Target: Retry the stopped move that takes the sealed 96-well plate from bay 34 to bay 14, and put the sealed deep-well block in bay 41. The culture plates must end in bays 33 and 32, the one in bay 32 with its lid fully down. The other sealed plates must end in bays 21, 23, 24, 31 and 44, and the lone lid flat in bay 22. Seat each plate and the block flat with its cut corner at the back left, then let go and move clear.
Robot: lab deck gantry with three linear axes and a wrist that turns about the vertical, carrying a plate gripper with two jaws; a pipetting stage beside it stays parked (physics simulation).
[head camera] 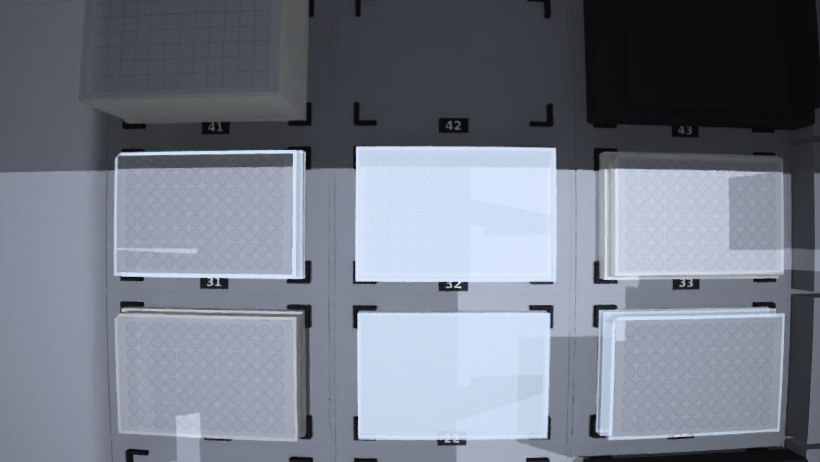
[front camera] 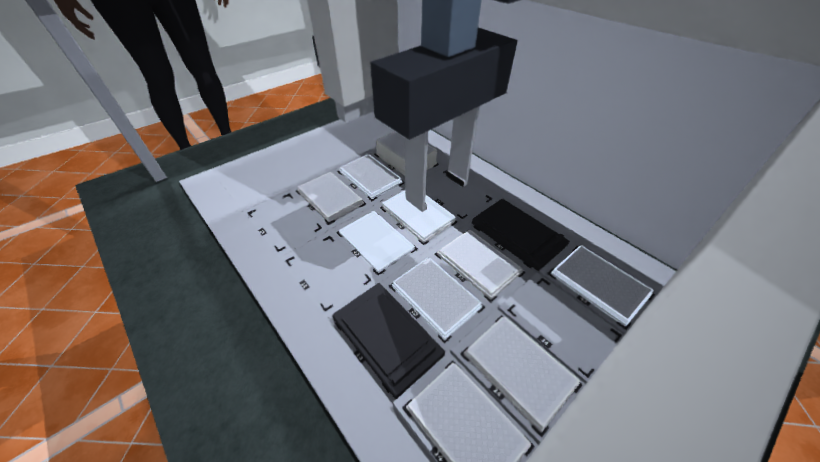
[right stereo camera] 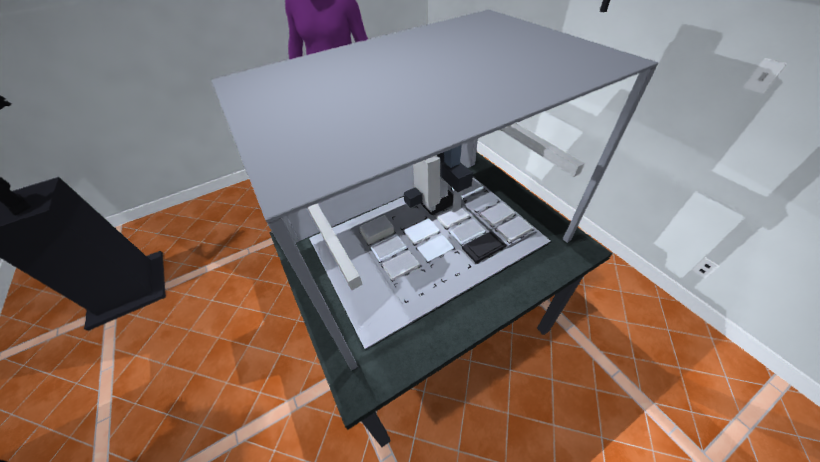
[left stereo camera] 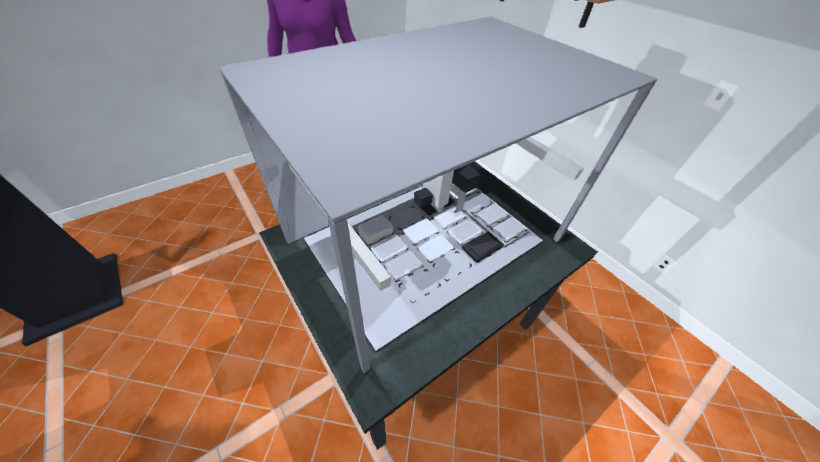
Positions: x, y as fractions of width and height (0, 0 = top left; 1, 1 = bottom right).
Scene:
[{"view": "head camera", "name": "sealed deep-well block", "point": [0.18, 0.15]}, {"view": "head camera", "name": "lone lid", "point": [0.52, 0.81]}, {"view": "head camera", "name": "lone lid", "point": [0.52, 0.46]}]

